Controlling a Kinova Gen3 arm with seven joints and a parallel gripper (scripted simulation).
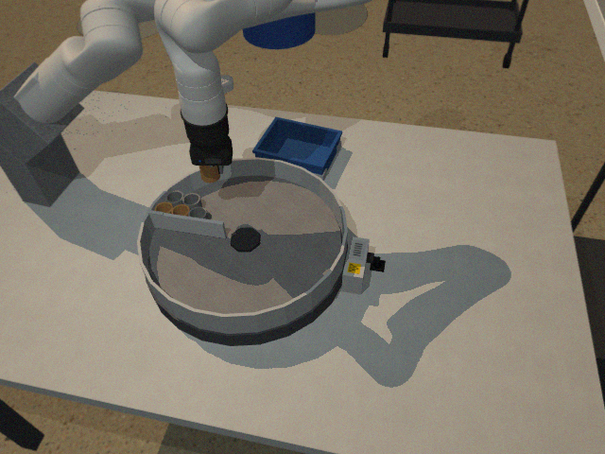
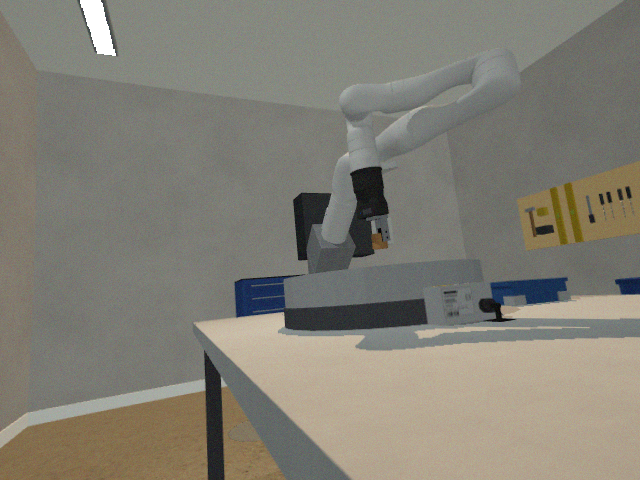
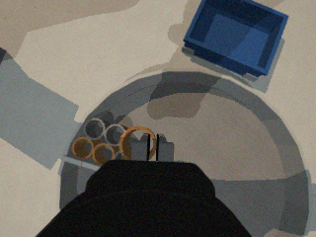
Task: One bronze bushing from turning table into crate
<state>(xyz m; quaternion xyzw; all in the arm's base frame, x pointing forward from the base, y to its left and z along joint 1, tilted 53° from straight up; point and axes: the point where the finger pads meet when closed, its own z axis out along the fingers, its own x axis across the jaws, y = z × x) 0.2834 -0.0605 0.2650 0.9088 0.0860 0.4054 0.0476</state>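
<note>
Right now my hand is 150 mm short of the blue crate, 250 mm to the right of it and 170 mm above it. The rest, counted from my hand: turning table (70 mm ahead, 80 mm to the right, 140 mm below).
</note>
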